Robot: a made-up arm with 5 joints.
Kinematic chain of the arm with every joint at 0, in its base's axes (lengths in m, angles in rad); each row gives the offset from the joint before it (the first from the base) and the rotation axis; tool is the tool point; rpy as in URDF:
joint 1: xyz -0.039 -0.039 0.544 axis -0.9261 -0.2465 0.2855
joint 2: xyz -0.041 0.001 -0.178 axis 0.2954 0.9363 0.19
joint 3: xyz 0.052 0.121 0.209 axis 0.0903 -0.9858 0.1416
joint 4: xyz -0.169 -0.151 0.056 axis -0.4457 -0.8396 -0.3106
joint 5: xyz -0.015 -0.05 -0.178 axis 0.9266 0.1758 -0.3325
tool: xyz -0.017 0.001 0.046 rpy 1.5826 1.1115 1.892
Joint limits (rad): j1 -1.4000..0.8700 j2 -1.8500..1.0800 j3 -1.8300..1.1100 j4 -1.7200..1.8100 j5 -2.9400..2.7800
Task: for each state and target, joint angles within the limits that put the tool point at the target. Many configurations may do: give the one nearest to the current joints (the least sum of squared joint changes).
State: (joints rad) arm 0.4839 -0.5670 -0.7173 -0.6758 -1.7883
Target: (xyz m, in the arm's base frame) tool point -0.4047 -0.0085 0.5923
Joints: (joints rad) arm 0.4607 -0.2548 -0.7105 -0.5584 -1.7397
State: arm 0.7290 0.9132 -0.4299 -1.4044 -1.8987
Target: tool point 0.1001 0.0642 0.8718
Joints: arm 0.7024 0.8781 -0.6788 -1.5857 -1.9753
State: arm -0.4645 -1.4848 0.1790 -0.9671 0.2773
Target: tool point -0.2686 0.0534 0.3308
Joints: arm -0.4870 -0.9296 0.3626 -0.6344 0.3003
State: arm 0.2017 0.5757 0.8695 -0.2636 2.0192
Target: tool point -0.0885 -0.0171 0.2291
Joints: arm -0.2720 0.8448 1.1100 -0.2960 2.1652
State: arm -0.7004 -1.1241 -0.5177 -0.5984 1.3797
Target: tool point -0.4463 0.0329 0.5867
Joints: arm -0.4528 -0.6209 -0.6975 -0.6255 1.4129
